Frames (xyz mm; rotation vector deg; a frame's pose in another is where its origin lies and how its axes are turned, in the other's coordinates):
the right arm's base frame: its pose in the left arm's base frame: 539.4 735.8 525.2 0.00 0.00 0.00
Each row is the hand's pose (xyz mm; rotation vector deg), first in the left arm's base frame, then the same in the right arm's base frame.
Working: the left arm's base frame: its pose in the right arm's base frame: -539.4 -735.8 -525.2 0.00 0.00 0.00

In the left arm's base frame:
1: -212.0 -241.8 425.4 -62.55 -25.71 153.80
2: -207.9 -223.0 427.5 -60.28 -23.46 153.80
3: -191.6 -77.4 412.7 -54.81 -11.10 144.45
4: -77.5 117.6 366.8 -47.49 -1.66 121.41
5: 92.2 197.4 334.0 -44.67 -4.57 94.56
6: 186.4 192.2 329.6 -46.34 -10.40 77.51
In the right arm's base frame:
1: -751.4 -977.6 -99.8 -62.55 -25.71 153.80
2: -747.3 -958.8 -97.7 -60.28 -23.46 153.80
3: -731.0 -813.2 -112.5 -54.81 -11.10 144.45
4: -616.9 -618.2 -158.4 -47.49 -1.66 121.41
5: -447.2 -538.4 -191.2 -44.67 -4.57 94.56
6: -353.0 -543.6 -195.6 -46.34 -10.40 77.51

